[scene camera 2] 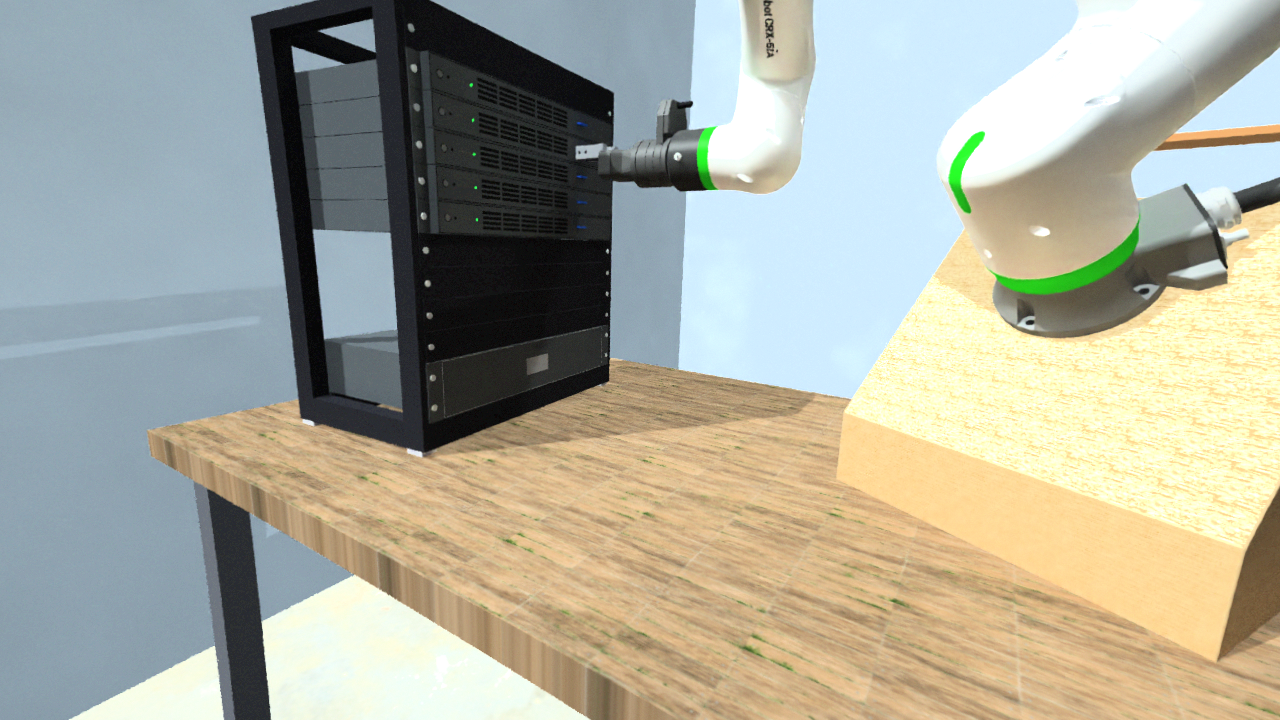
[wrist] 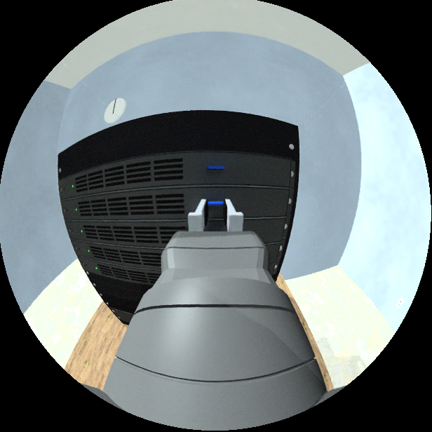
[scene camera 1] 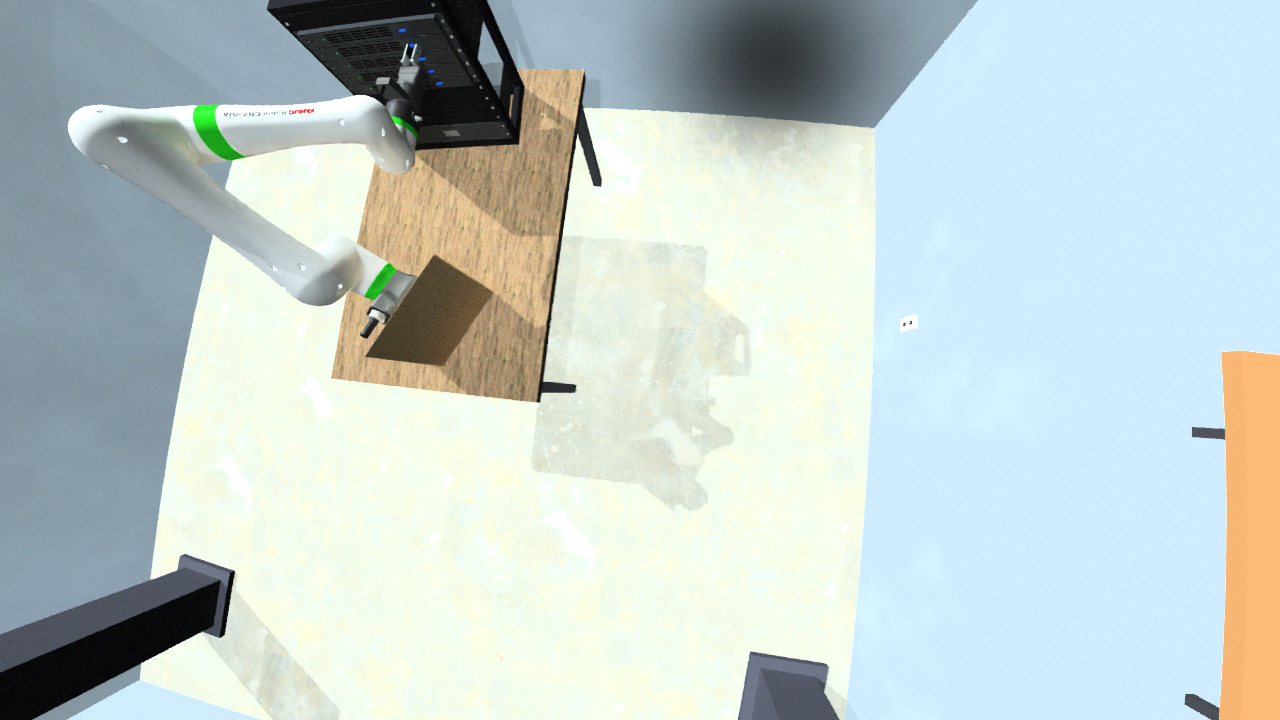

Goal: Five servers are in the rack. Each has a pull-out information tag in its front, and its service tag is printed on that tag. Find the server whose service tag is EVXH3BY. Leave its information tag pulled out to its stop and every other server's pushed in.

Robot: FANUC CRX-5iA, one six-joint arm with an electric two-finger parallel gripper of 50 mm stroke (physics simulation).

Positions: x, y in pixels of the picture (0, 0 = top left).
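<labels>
Black rack: visible in scene camera 1 (466, 104), the wrist view, scene camera 2. Same spot on the rack: (scene camera 2: 534, 124) and (wrist: 124, 191).
</labels>
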